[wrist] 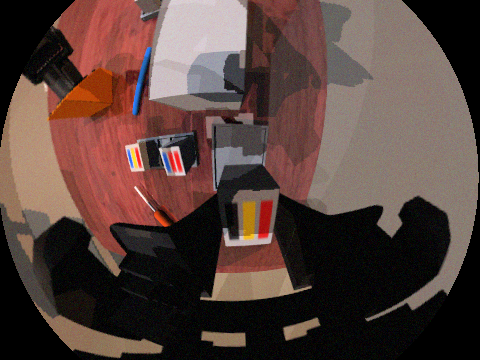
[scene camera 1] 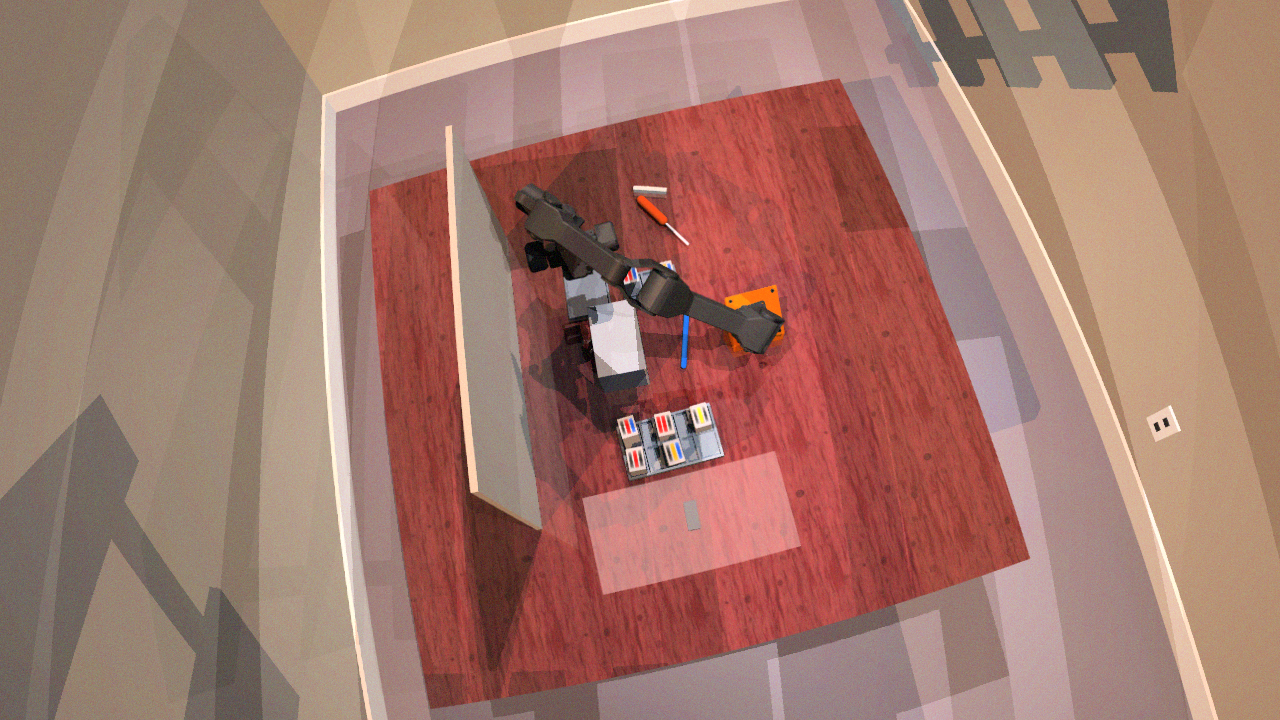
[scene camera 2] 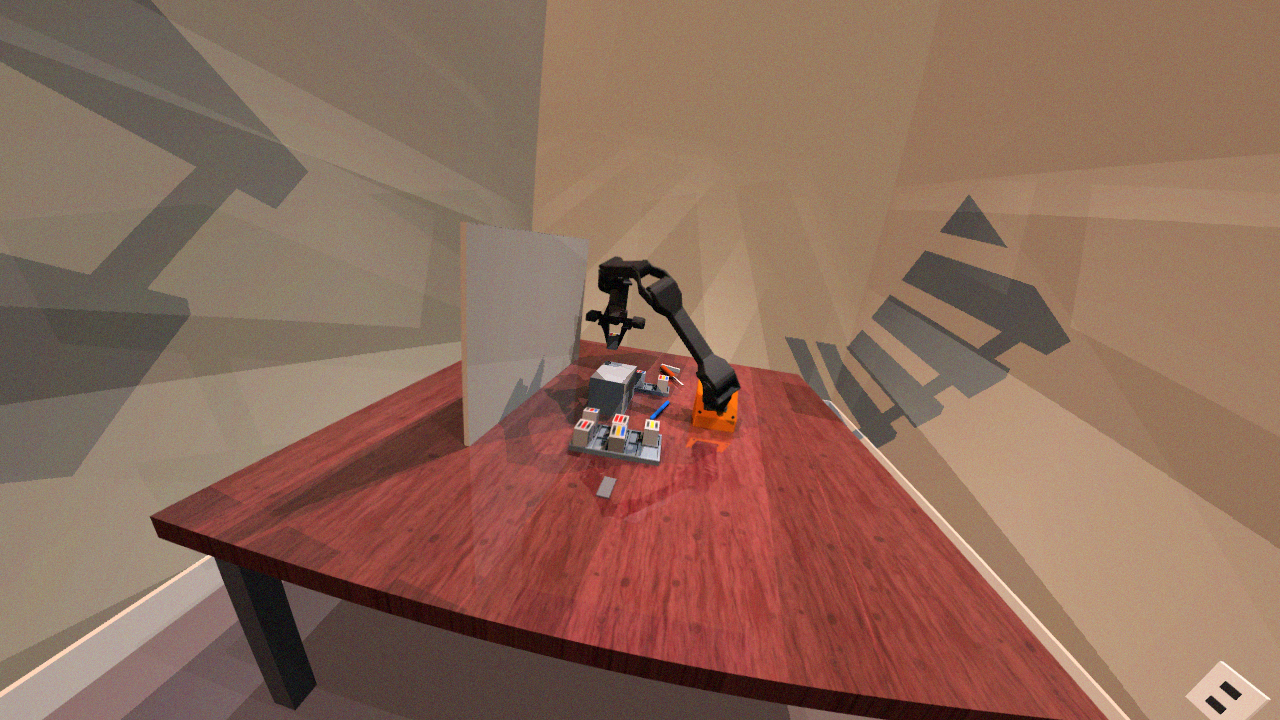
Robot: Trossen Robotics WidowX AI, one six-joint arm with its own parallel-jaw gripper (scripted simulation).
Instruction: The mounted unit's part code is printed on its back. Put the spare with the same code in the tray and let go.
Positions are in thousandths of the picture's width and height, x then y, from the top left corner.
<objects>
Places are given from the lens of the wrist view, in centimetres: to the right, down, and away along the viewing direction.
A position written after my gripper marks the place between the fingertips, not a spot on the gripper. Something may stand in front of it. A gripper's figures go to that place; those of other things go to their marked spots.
my gripper (wrist: 509, 538): 0, 1, 10
grey tray (wrist: 484, 401): -1, -6, 21
grey box (wrist: 411, 174): -4, -11, 8
tall grey panel (wrist: 814, 374): 18, -5, 7
The marked spots on the grey tray and the grey box are 14 cm apart.
</objects>
